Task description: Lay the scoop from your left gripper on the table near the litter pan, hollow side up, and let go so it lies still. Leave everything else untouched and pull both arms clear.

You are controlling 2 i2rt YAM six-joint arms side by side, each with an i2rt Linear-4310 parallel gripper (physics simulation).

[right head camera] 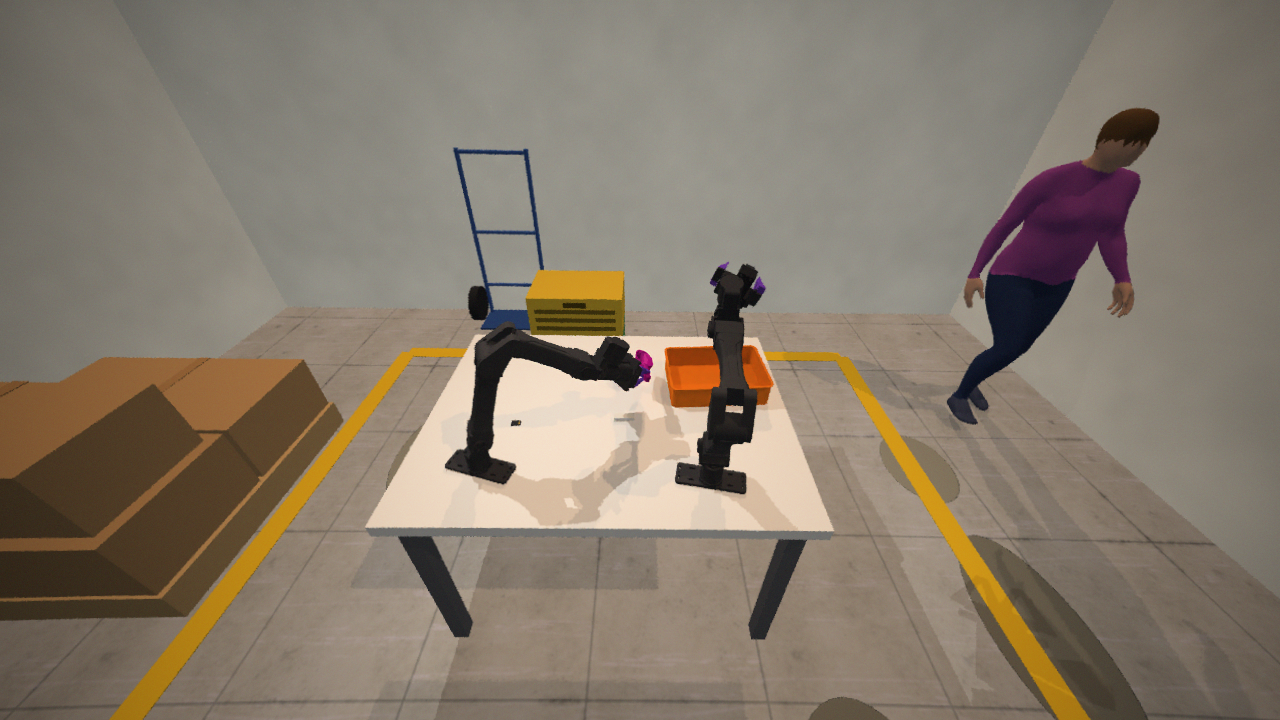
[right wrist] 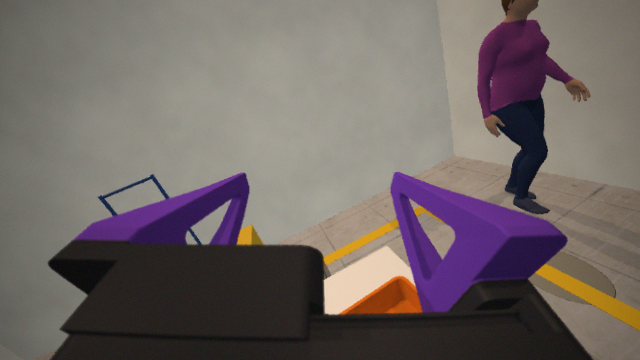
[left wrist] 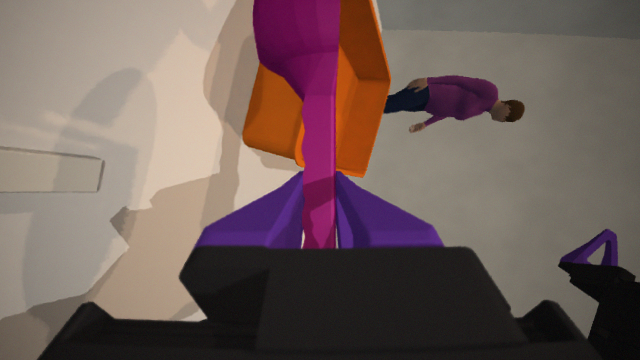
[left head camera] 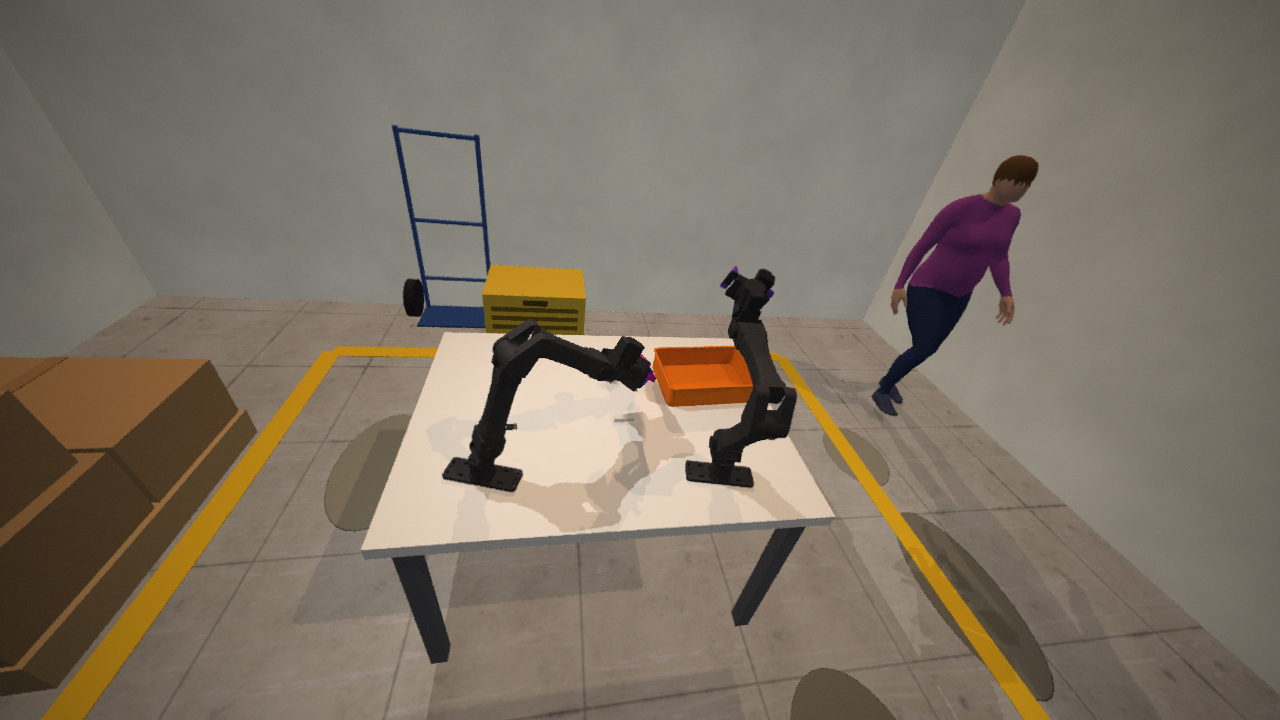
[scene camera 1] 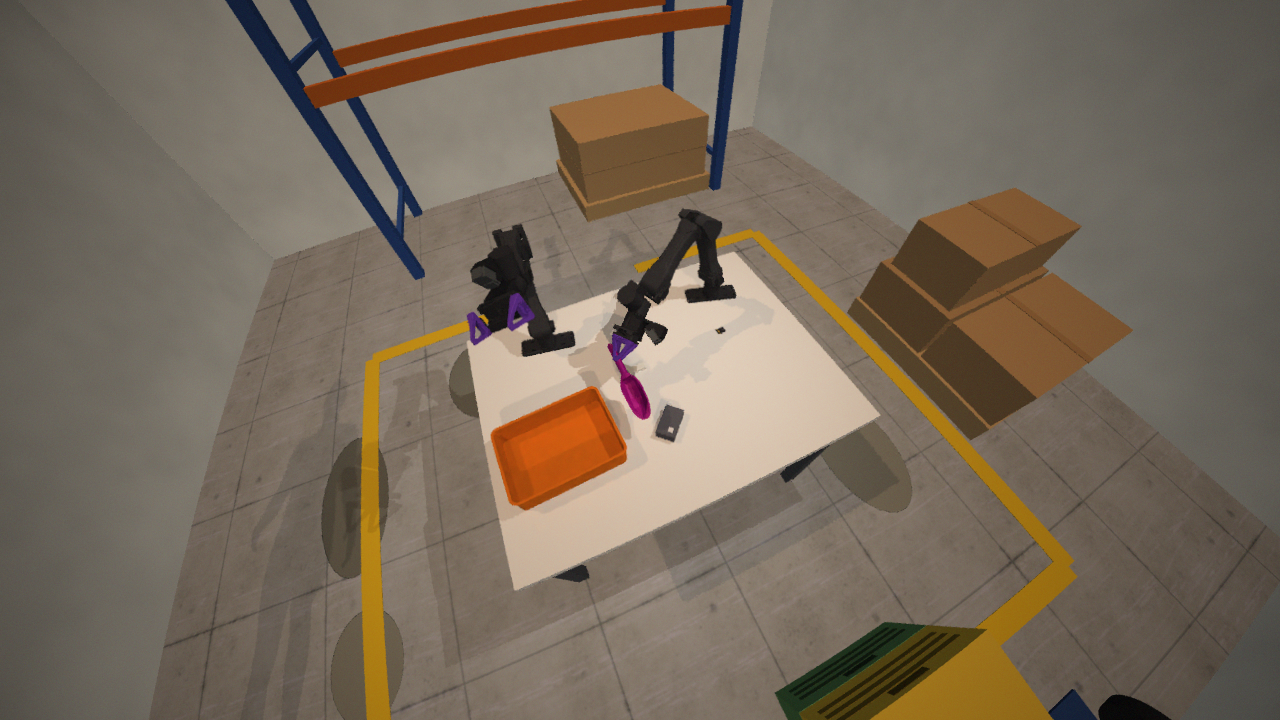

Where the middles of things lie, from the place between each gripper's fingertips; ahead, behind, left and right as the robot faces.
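Relative to the magenta scoop [scene camera 1: 631, 387], my left hand is 2 cm above, 2 cm to the right of and 7 cm short of it. The orange litter pan [scene camera 1: 545, 453] is 15 cm ahead of my left hand, 24 cm to the right of it and 11 cm below it.
My right hand is 35 cm above the magenta scoop and 28 cm to the right of it. Measured from my right hand, the orange litter pan is 2 cm to the left, 8 cm ahead and 44 cm below.
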